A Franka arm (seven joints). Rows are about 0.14 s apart.
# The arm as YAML. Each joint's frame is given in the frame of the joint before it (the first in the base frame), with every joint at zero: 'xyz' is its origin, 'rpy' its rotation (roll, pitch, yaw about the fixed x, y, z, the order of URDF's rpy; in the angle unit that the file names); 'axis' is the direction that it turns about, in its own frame. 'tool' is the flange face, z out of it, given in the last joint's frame.
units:
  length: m
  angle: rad
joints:
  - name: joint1
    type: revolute
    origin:
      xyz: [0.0, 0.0, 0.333]
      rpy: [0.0, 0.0, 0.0]
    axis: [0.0, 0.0, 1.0]
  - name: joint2
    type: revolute
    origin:
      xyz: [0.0, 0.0, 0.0]
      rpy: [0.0, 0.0, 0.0]
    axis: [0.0, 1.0, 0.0]
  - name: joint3
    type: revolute
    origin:
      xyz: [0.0, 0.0, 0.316]
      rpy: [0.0, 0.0, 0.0]
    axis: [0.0, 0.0, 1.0]
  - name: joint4
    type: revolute
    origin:
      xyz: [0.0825, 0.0, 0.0]
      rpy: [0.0, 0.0, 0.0]
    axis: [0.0, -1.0, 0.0]
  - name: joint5
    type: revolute
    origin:
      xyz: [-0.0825, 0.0, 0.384]
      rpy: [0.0, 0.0, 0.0]
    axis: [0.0, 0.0, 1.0]
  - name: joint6
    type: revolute
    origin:
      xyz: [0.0, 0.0, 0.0]
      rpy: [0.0, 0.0, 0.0]
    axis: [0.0, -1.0, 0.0]
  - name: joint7
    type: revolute
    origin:
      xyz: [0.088, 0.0, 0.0]
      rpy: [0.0, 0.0, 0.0]
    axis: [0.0, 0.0, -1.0]
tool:
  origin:
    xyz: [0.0, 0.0, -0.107]
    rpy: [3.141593, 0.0, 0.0]
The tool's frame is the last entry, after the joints.
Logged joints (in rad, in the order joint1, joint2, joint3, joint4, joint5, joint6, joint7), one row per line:
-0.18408 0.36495 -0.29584 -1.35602 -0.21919 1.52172 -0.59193
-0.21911 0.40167 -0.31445 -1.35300 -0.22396 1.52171 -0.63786
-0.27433 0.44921 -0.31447 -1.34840 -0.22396 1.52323 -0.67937
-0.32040 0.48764 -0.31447 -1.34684 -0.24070 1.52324 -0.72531
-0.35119 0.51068 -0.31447 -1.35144 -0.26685 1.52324 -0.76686
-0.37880 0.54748 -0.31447 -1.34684 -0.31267 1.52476 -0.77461
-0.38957 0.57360 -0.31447 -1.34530 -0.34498 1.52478 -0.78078
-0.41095 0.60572 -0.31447 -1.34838 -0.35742 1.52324 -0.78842
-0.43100 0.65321 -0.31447 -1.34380 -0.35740 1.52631 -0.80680
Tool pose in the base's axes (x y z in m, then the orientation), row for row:
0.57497 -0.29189 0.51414 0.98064 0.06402 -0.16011 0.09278
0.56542 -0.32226 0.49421 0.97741 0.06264 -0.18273 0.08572
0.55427 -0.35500 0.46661 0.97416 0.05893 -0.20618 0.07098
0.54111 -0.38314 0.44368 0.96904 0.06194 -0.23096 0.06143
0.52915 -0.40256 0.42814 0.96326 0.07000 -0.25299 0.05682
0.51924 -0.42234 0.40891 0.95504 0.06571 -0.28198 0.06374
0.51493 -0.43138 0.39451 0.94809 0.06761 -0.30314 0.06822
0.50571 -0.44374 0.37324 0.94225 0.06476 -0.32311 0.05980
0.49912 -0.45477 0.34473 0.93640 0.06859 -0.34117 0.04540
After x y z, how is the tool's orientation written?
As a quaternion, x y z w.
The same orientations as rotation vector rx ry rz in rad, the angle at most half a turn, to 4 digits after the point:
2.9111 0.1900 -0.4753
2.9136 0.1867 -0.5447
2.9294 0.1772 -0.6200
2.9307 0.1873 -0.6985
2.9214 0.2123 -0.7673
2.8844 0.1985 -0.8516
2.8557 0.2036 -0.9131
2.8525 0.1961 -0.9782
2.8597 0.2095 -1.0419

